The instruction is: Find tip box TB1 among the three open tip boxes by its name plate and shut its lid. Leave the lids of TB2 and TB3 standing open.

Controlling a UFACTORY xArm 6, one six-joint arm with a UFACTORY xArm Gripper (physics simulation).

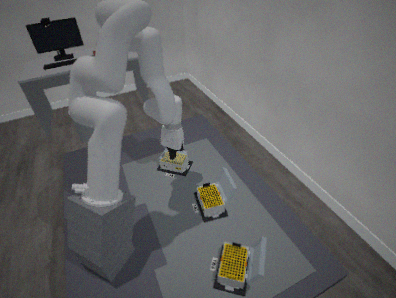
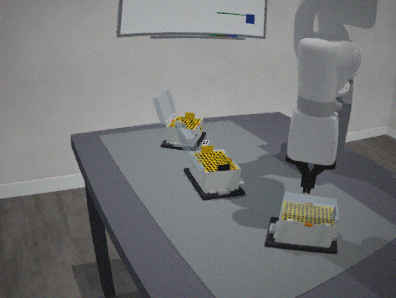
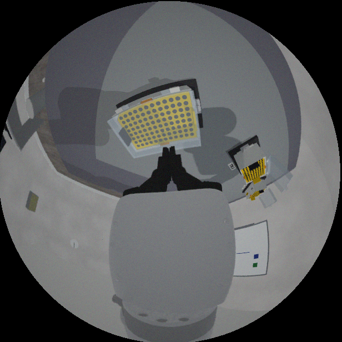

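Seen in the pictures: gripper, fingertip midpoint: point(image 1: 172, 158) point(image 2: 307, 190); arm's base, origin of the base link: point(image 1: 102, 196).
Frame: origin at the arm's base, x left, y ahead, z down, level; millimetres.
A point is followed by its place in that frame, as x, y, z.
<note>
A tip box point(image 1: 172, 166) {306, 248, 211} point(image 2: 302, 235) {379, 291, 218} point(image 3: 157, 120), whose small plate point(image 1: 170, 175) {285, 231, 248} seems to read TB1, stands on a dark base. Its clear lid point(image 2: 300, 196) {306, 268, 173} lies down over the yellow tip rack; whether it is fully seated I cannot tell. My gripper point(image 1: 173, 155) {308, 255, 158} point(image 2: 307, 191) {308, 255, 158} point(image 3: 170, 154) is shut and empty, fingertips pointing down close to the lid's edge; contact is unclear. The middle box point(image 1: 211, 196) point(image 2: 220, 180) {129, 379, 213}, with a plate point(image 3: 231, 166) like TB2, has its lid point(image 1: 229, 180) {55, 450, 105} standing open. The third box point(image 1: 233, 262) {-219, 377, 194} point(image 2: 187, 121) {-232, 368, 193} also has its lid point(image 1: 262, 255) {-261, 446, 98} point(image 2: 165, 106) {-267, 433, 152} open; its plate is blurred.
The boxes stand in a spaced row on a grey mat point(image 1: 150, 175) {313, 134, 250} point(image 2: 165, 220) {218, 523, 250} on the dark table point(image 2: 112, 200) {119, 628, 253}. The arm's pedestal point(image 1: 100, 235) {-121, -7, 31} stands beside the row. A desk with a monitor point(image 1: 55, 35) is behind, and a whiteboard point(image 2: 190, 17) hangs on the wall.
</note>
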